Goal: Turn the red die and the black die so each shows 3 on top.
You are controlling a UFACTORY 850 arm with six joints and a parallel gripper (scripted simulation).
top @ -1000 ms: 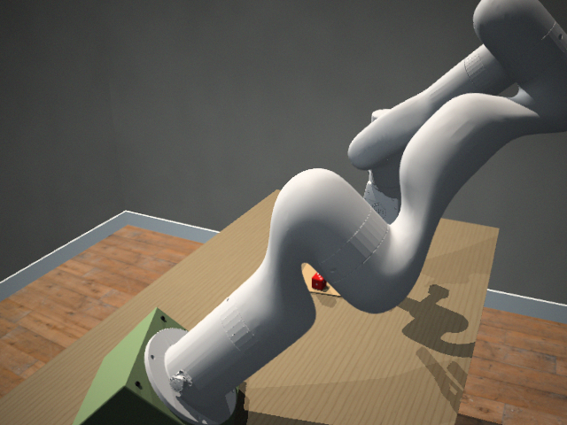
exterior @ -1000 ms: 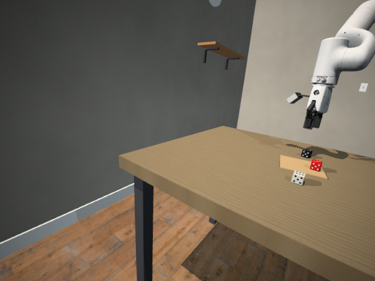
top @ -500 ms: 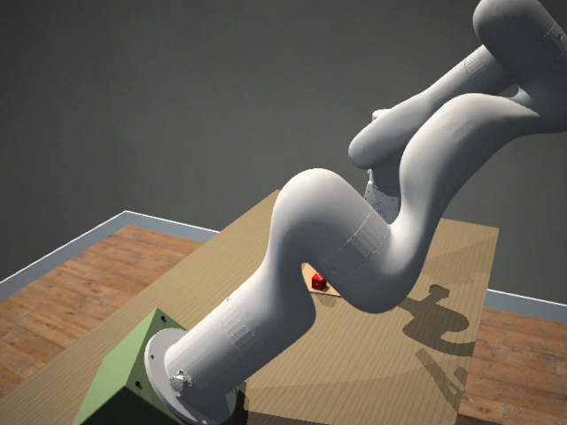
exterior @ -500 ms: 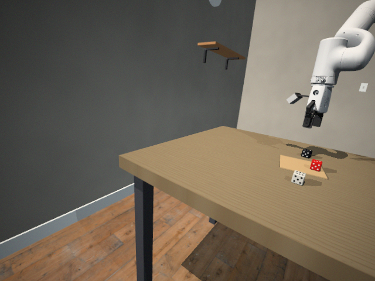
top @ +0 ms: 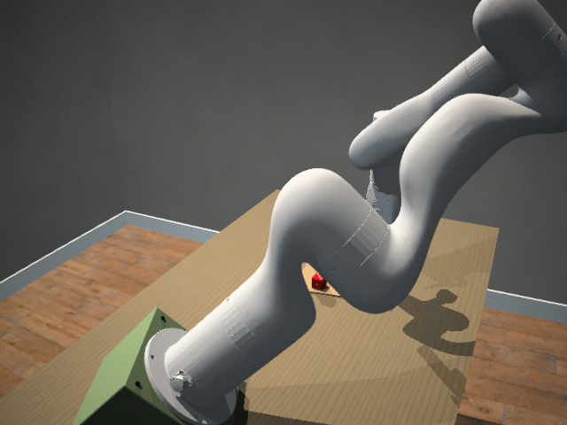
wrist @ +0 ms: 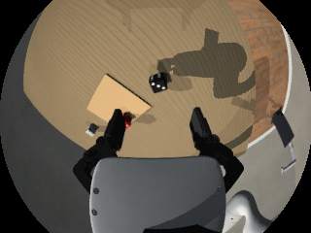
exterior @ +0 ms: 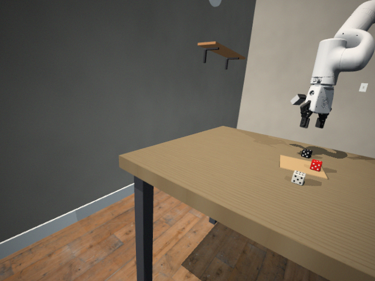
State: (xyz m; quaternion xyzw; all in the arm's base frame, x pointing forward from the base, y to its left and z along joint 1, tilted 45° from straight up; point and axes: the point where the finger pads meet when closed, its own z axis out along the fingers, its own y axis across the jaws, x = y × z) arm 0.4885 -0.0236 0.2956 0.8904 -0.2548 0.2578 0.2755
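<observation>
Now: hand 12 cm above the black die and 1 cm past it. Also, from my hand: red die (15 cm to the left, 12 cm below, 3 cm behind); tan mat (14 cm to the left, 13 cm below, 1 cm ahead); white die (29 cm to the left, 12 cm below, 2 cm ahead).
</observation>
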